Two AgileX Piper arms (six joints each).
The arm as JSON. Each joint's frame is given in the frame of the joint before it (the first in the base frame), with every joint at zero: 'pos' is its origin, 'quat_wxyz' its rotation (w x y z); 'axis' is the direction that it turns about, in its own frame. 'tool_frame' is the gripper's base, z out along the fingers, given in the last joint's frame.
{
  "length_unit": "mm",
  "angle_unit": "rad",
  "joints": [
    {
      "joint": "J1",
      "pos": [
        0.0,
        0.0,
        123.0
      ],
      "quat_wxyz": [
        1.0,
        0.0,
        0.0,
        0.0
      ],
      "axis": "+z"
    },
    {
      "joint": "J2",
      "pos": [
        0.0,
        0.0,
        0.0
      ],
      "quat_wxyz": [
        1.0,
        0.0,
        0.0,
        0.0
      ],
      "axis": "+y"
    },
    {
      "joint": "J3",
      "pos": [
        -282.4,
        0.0,
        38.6
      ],
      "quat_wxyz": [
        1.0,
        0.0,
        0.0,
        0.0
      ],
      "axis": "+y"
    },
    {
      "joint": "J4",
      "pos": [
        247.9,
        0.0,
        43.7
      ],
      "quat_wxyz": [
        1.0,
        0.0,
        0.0,
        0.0
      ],
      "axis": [
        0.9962,
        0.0,
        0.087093
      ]
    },
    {
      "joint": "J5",
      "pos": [
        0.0,
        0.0,
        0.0
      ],
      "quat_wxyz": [
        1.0,
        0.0,
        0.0,
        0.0
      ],
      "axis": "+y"
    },
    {
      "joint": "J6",
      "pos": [
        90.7,
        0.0,
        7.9
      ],
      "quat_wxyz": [
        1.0,
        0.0,
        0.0,
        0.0
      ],
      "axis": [
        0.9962,
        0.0,
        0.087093
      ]
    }
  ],
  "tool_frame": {
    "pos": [
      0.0,
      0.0,
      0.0
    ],
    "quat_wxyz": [
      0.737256,
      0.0,
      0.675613,
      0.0
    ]
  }
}
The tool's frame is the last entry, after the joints.
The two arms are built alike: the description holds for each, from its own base.
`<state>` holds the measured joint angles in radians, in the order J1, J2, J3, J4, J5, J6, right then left.
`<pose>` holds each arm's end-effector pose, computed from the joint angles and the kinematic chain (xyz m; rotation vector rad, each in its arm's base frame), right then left.
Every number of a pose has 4 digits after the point. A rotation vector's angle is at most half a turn.
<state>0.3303 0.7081 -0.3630 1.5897 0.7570 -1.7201 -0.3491 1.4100 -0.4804 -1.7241 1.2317 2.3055</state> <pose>0.0960 0.0990 0.2775 -0.9188 1.5709 0.8279 0.1647 -0.1502 0.2216 1.2706 1.4015 -1.2127</pose>
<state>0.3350 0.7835 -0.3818 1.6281 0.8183 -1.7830 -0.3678 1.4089 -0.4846 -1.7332 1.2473 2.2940</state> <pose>0.1036 0.1063 0.2773 -0.9640 1.5555 0.8851 0.1621 -0.1538 0.2243 1.2703 1.3843 -1.2452</pose>
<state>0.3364 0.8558 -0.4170 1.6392 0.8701 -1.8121 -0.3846 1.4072 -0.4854 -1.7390 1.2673 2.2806</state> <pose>0.1127 0.1130 0.2800 -1.0007 1.5462 0.9329 0.1586 -0.1566 0.2265 1.2707 1.3684 -1.2834</pose>
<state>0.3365 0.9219 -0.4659 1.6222 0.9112 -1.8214 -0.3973 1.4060 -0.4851 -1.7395 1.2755 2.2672</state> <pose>0.1228 0.1191 0.2847 -1.0452 1.5382 0.9616 0.1560 -0.1586 0.2272 1.2737 1.3655 -1.3084</pose>
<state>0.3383 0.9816 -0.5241 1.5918 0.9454 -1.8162 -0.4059 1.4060 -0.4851 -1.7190 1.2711 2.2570</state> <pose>0.1331 0.1251 0.2911 -1.0925 1.5294 0.9821 0.1535 -0.1596 0.2257 1.2994 1.3726 -1.3161</pose>
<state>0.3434 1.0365 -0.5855 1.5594 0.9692 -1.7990 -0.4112 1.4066 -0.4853 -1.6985 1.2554 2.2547</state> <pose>0.1436 0.1311 0.2979 -1.1321 1.5260 0.9987 0.1525 -0.1601 0.2234 1.3266 1.3842 -1.3052</pose>
